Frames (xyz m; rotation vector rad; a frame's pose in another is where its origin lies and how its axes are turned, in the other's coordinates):
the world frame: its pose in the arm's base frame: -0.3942 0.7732 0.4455 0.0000 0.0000 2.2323
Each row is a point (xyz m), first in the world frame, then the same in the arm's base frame.
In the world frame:
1: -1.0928 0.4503 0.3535
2: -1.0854 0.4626 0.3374
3: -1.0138 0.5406 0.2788
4: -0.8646 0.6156 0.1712
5: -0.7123 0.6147 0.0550
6: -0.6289 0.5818 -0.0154
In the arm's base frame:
1: -0.0782 -0.3657 0.7990
2: -0.0925 -0.3674 0.7829
3: -0.1980 -0.3589 0.7243
4: -0.3488 -0.2872 0.6167
5: -0.4417 -0.1665 0.5005
6: -0.4669 -0.0804 0.4301

